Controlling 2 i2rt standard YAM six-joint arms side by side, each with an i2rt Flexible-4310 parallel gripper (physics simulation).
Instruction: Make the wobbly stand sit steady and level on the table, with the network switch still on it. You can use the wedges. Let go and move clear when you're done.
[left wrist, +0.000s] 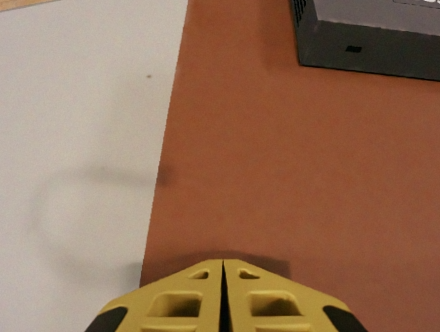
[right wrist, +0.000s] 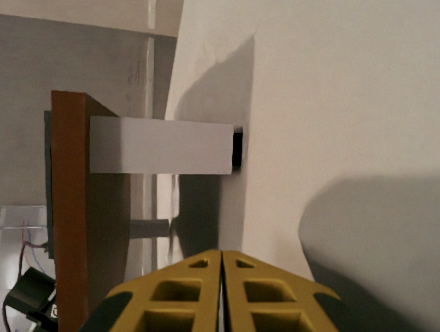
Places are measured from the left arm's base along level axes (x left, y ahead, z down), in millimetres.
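Where they show: left gripper, fingertip midpoint: (left wrist: 222, 272); right gripper, fingertip midpoint: (right wrist: 221, 262).
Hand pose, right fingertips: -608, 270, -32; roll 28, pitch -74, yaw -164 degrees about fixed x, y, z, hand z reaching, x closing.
Observation:
Each offset is from my right fingertips to the top centre of the thing, as dx, dy, dz. "spot": to the spot under its first point. Level surfaces: height alone.
The stand's brown top (left wrist: 225, 150) (right wrist: 70, 200) fills much of the left wrist view and shows edge-on in the right wrist view. The dark network switch (left wrist: 370, 47) (right wrist: 48, 150) lies on it. In the right wrist view a pale leg @(+58, +67, -55) (right wrist: 165, 146) ends in a black foot @(spot: +49, +63, +29) (right wrist: 237, 149) at the table; a second leg @(+476, +51, -55) (right wrist: 150, 228) shows farther back. My left gripper (left wrist: 222, 272) is shut, with nothing visible between its fingertips, over the stand top; contact is unclear. My right gripper (right wrist: 221, 262) is shut and empty, beside the stand, apart from the near leg. No wedge shows in either view.
The pale table @(dz +32) (left wrist: 90, 125) (right wrist: 350, 100) extends beside the stand. A wooden edge (left wrist: 20, 4) shows at the top left of the left wrist view. A black device (right wrist: 31, 290) with a cable is beyond the stand top in the right wrist view.

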